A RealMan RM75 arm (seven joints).
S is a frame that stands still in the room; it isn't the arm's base.
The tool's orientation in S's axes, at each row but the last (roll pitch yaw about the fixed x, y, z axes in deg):
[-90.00, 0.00, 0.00]
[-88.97, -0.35, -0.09]
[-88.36, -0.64, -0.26]
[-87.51, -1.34, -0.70]
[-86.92, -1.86, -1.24]
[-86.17, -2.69, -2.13]
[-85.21, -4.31, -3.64]
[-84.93, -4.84, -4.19]
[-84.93, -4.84, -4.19]
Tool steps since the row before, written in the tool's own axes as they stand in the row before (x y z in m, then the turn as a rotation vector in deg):
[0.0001, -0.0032, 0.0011, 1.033, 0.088, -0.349]
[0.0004, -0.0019, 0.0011, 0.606, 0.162, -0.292]
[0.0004, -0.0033, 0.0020, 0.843, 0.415, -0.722]
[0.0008, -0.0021, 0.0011, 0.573, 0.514, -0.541]
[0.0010, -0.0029, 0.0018, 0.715, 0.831, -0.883]
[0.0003, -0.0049, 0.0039, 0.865, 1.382, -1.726]
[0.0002, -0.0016, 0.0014, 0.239, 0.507, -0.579]
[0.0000, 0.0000, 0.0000, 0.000, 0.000, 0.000]
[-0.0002, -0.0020, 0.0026, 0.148, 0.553, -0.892]
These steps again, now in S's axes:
[0.0001, 0.0011, 0.0032, 1.033, -0.349, -0.088]
[0.0004, 0.0011, 0.0019, 0.607, -0.290, -0.164]
[0.0004, 0.0019, 0.0034, 0.845, -0.714, -0.426]
[0.0008, 0.0010, 0.0022, 0.579, -0.525, -0.523]
[0.0009, 0.0016, 0.0030, 0.725, -0.853, -0.854]
[0.0002, 0.0036, 0.0052, 0.873, -1.663, -1.452]
[0.0002, 0.0013, 0.0017, 0.245, -0.551, -0.534]
[0.0000, 0.0000, 0.0000, 0.000, 0.000, 0.000]
[-0.0002, 0.0024, 0.0022, 0.139, -0.852, -0.615]

